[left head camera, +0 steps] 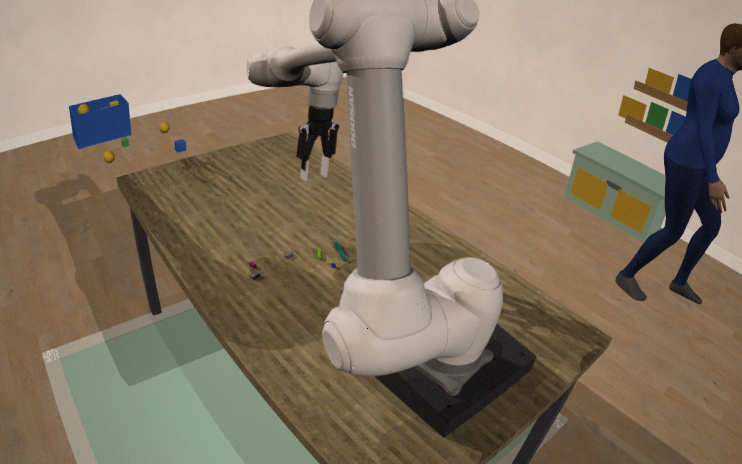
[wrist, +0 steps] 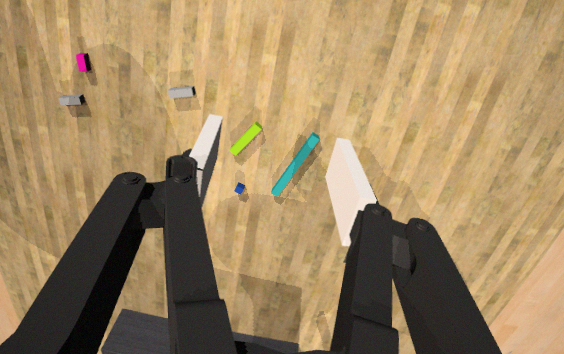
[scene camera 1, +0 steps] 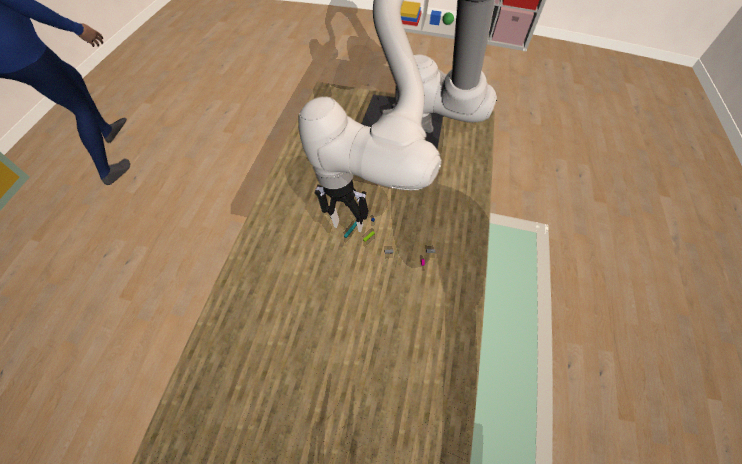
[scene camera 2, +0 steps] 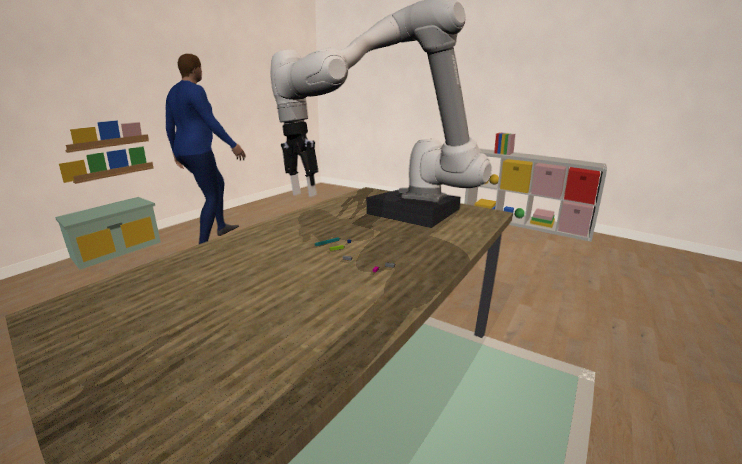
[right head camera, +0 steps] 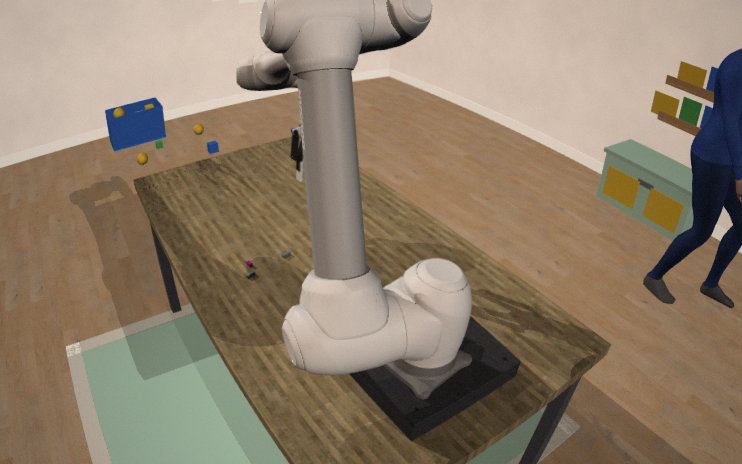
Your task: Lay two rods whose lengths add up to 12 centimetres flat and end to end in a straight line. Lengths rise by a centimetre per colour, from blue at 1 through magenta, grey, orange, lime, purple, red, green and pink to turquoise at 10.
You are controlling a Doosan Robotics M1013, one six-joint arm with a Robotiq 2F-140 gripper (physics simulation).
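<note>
My gripper is partly open and empty, pointing down high above the table. In the wrist view, the turquoise rod lies slanted between its fingers. The lime rod lies beside it, apart. The small blue rod lies near both. One grey rod lies beyond the lime one. Another grey rod lies near the magenta rod. The arm hides the turquoise, lime and blue rods in the right head view.
The wooden table carries the arm's black base. A person is on the floor beyond the table's long side, near a green cabinet. A blue bin is past the far end.
</note>
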